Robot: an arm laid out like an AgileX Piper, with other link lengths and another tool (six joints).
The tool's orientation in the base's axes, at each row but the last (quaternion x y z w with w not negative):
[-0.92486 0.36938 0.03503 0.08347]
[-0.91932 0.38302 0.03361 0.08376]
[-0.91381 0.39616 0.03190 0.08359]
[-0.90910 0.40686 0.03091 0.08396]
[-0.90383 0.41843 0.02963 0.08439]
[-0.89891 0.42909 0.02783 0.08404]
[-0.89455 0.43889 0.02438 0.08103]
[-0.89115 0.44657 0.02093 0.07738]
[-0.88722 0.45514 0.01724 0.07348]
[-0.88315 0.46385 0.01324 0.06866]
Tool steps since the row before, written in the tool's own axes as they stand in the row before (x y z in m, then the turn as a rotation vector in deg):
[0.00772 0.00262 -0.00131 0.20 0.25 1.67]
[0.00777 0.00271 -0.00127 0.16 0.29 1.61]
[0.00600 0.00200 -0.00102 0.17 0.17 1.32]
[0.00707 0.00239 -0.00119 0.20 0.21 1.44]
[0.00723 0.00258 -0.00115 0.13 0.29 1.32]
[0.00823 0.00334 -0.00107 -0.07 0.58 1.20]
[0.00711 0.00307 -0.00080 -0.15 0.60 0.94]
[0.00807 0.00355 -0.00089 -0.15 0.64 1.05]
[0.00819 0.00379 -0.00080 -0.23 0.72 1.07]
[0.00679 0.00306 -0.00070 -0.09 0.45 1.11]
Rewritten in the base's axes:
[0.00379 -0.00733 -0.00002 -0.03 -0.01 -1.70]
[0.00355 -0.00753 -0.00008 -0.09 -0.02 -1.64]
[0.00264 -0.00584 0.00000 0.00 0.00 -1.34]
[0.00292 -0.00697 -0.00001 -0.01 -0.03 -1.47]
[0.00270 -0.00728 -0.00010 -0.11 -0.05 -1.35]
[0.00257 -0.00856 -0.00038 -0.47 -0.09 -1.25]
[0.00192 -0.00753 -0.00041 -0.54 -0.09 -0.98]
[0.00198 -0.00863 -0.00040 -0.57 -0.09 -1.10]
[0.00169 -0.00889 -0.00044 -0.68 -0.07 -1.12]
[0.00132 -0.00736 -0.00023 -0.38 -0.03 -1.14]

